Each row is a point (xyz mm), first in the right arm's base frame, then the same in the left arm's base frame.
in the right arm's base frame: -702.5 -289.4 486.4
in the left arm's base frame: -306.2 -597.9 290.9
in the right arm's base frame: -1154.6 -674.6 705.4
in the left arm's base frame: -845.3 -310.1 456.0
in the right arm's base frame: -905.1 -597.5 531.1
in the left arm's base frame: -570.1 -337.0 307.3
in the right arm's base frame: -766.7 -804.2 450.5
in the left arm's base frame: -547.7 -178.5 100.5
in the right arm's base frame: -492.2 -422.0 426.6
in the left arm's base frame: -235.3 -528.3 55.3
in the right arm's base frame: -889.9 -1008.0 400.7
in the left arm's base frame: -656.0 38.9 114.8
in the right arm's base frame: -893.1 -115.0 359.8
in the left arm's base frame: -204.0 -591.1 559.8
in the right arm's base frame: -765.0 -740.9 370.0
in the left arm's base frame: -454.4 -176.7 142.8
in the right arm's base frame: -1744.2 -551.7 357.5
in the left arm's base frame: -760.0 -9.7 1077.4
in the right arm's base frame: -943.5 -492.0 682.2
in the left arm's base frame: -653.8 -494.5 367.6
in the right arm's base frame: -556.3 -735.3 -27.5
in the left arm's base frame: -55.9 -3.3 29.9
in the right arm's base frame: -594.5 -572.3 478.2
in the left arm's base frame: -388.7 -418.1 61.5
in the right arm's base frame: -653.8 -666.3 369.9
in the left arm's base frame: -373.2 -265.3 83.8
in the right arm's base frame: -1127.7 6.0 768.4
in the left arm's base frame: -562.1 -856.3 754.9
